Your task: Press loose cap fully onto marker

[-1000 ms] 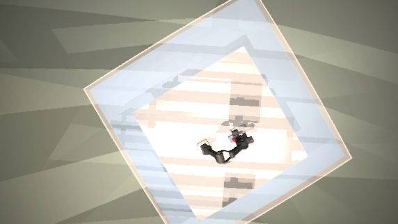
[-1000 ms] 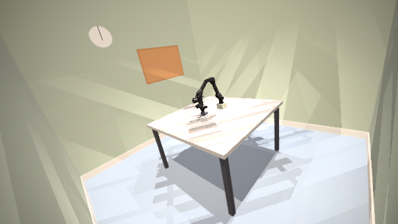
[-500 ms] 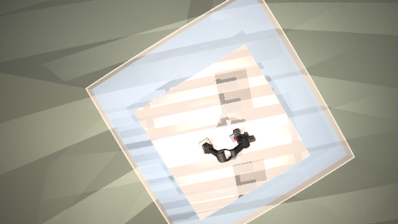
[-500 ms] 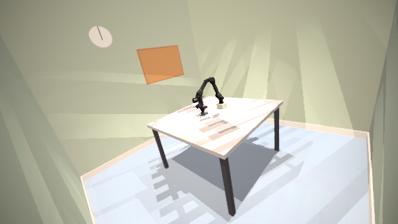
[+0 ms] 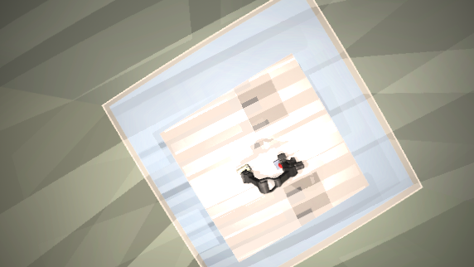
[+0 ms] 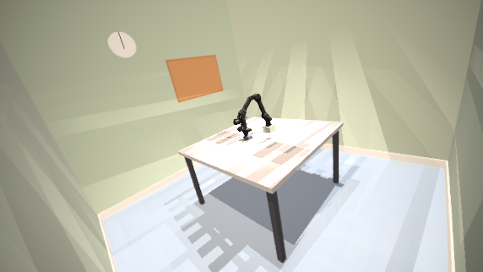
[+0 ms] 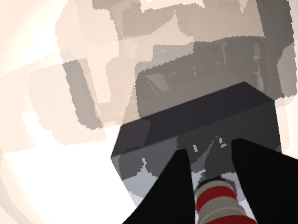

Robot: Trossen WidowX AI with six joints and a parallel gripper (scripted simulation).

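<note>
The red cap is 20 mm behind my gripper tip, 10 mm to the left of it and 50 mm above it. From my gripper tip the other things lie so: holder block: 20 mm behind, 10 mm to the left, 20 mm below.
</note>
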